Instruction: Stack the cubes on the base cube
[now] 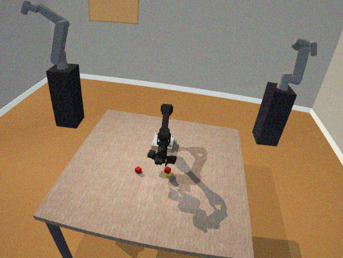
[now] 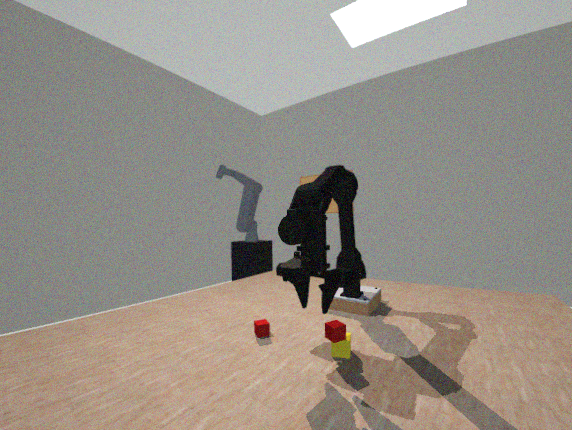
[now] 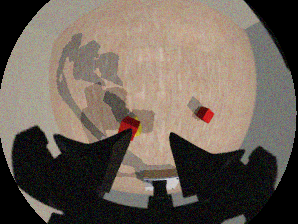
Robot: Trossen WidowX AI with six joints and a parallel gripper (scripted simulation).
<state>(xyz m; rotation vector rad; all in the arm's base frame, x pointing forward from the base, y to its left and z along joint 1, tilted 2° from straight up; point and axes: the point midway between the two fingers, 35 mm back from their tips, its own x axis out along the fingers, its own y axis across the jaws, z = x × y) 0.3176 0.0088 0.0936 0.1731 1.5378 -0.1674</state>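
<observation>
The yellow base cube lies 2 cm behind my gripper tip, 5 cm to the left of it and 8 cm below it.
</observation>
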